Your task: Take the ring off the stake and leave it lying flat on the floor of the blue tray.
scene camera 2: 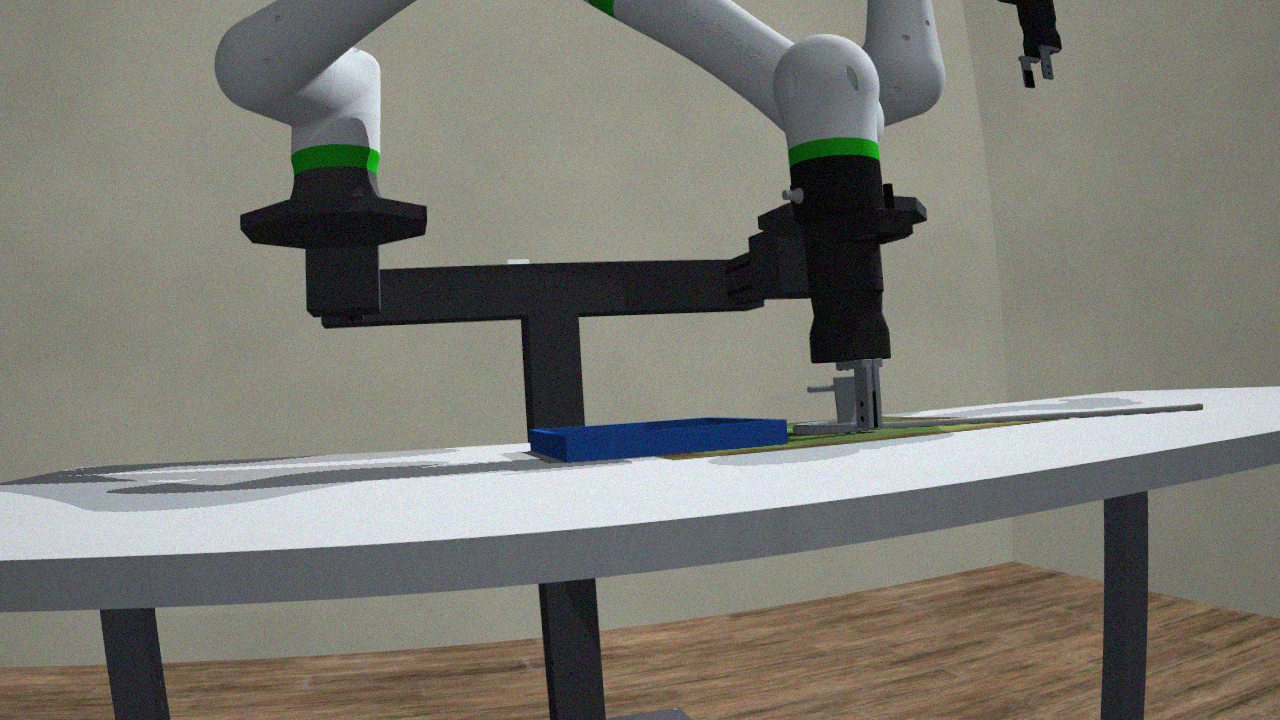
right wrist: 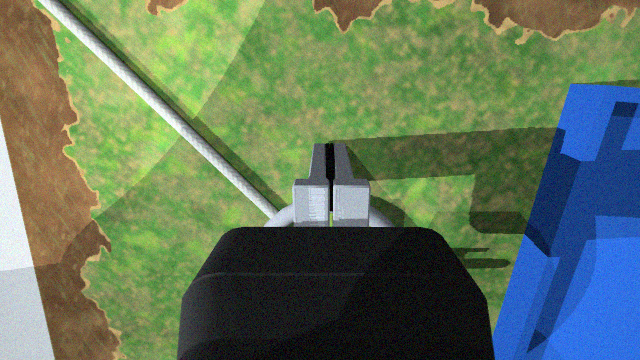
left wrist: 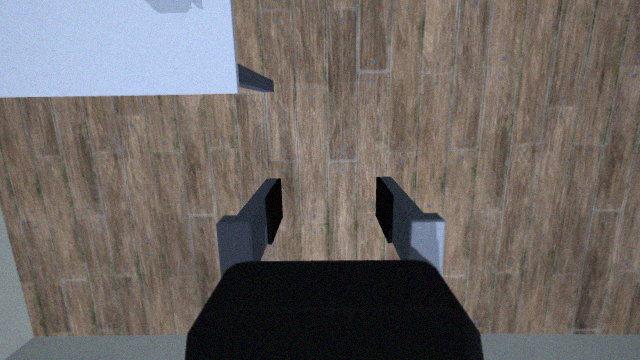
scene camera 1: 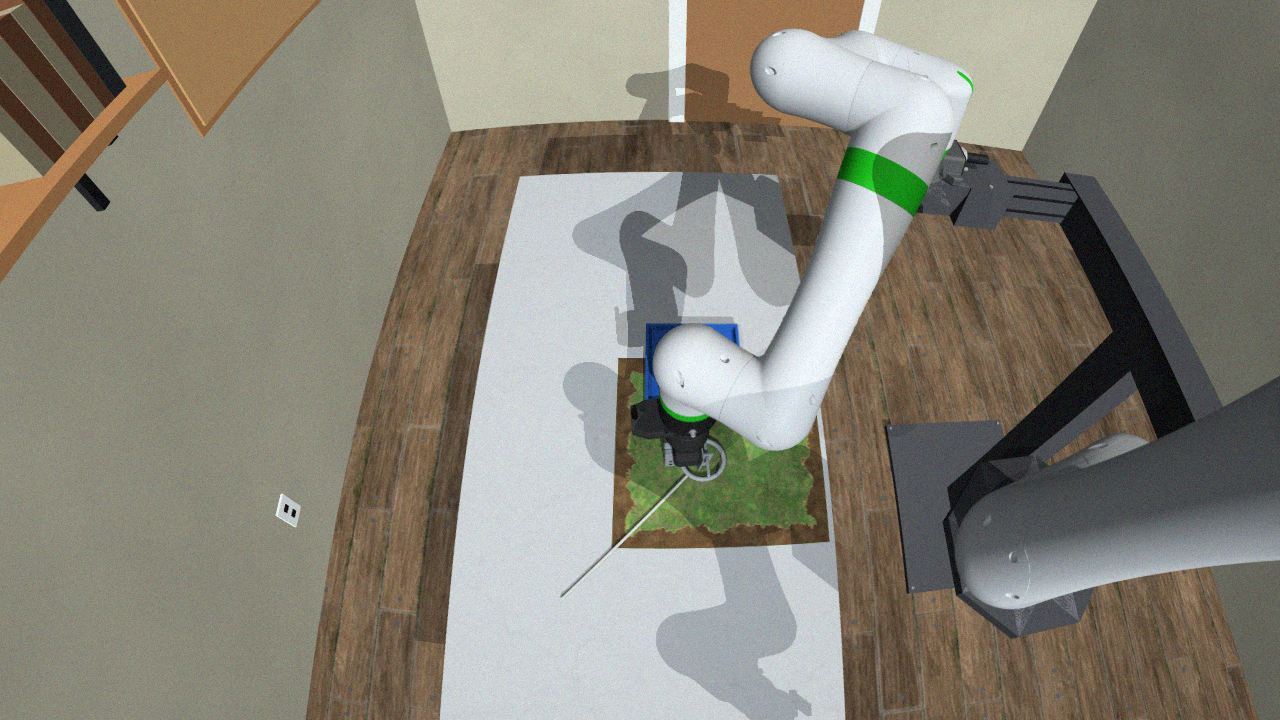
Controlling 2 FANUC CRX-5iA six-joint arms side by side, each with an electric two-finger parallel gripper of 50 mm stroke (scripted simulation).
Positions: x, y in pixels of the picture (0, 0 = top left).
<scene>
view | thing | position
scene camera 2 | left gripper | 1039, 83
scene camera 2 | right gripper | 869, 427
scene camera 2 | grey ring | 820, 427
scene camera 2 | blue tray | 600, 442
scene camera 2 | mat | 795, 441
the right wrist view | right gripper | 329, 164
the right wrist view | grey ring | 283, 218
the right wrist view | blue tray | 585, 305
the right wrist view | mat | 451, 118
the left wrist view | left gripper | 328, 197
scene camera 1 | right gripper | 670, 462
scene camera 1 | blue tray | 654, 332
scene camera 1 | mat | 762, 498
</scene>
